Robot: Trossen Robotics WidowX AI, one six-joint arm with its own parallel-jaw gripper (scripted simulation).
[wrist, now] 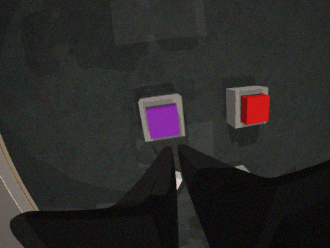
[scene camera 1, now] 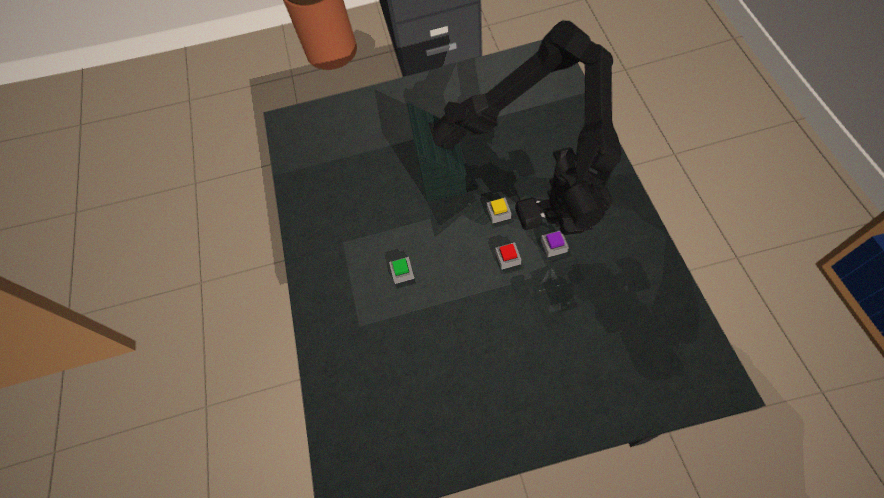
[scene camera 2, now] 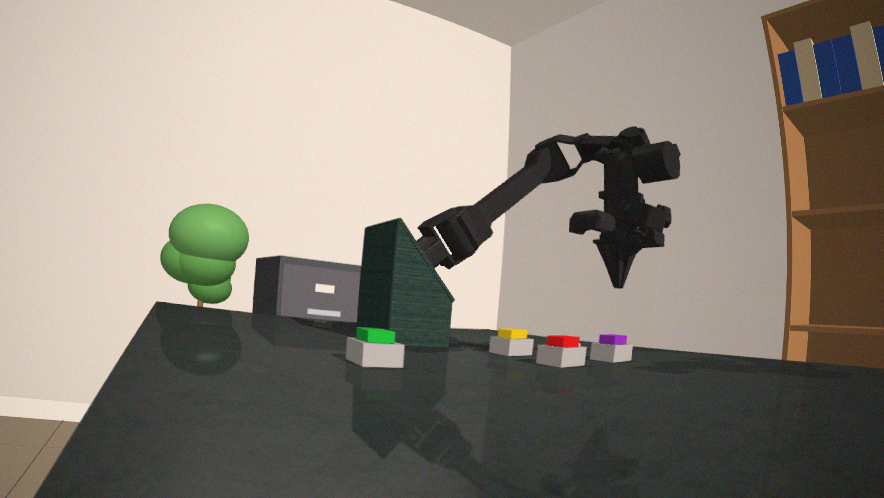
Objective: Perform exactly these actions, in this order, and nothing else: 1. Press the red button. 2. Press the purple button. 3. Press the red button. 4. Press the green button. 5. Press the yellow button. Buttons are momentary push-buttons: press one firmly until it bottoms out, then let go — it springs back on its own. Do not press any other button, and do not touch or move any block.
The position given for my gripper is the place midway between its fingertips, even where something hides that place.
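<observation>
My gripper (scene camera 2: pixel 618 288) is shut with nothing in it, and you'd find that same gripper at (wrist: pixel 174 152) and at (scene camera 1: pixel 558 224) too. There's a red button (wrist: pixel 255 109) that I can see, and a purple button (wrist: pixel 163 122) as well.
</observation>
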